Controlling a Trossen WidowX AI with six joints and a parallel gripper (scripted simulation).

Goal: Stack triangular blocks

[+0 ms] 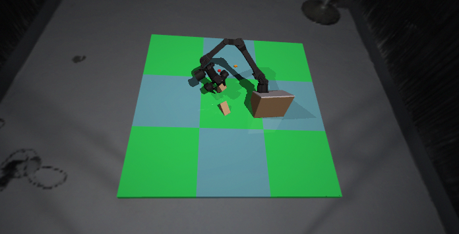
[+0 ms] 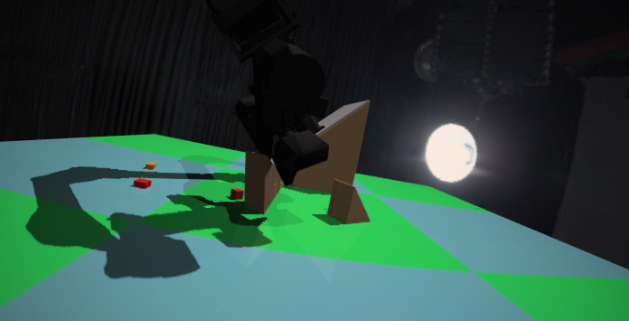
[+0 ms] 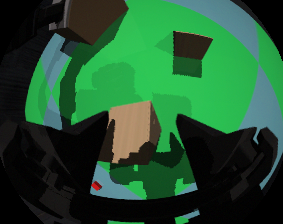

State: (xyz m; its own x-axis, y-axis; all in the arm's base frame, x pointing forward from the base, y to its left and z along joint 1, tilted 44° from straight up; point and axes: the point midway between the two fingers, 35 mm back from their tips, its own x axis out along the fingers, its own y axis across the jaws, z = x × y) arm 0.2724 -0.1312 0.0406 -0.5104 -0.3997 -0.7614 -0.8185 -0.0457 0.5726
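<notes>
The red cube lies 40 mm behind my gripper tip, 60 mm to the right of it and 60 mm below it.
</notes>
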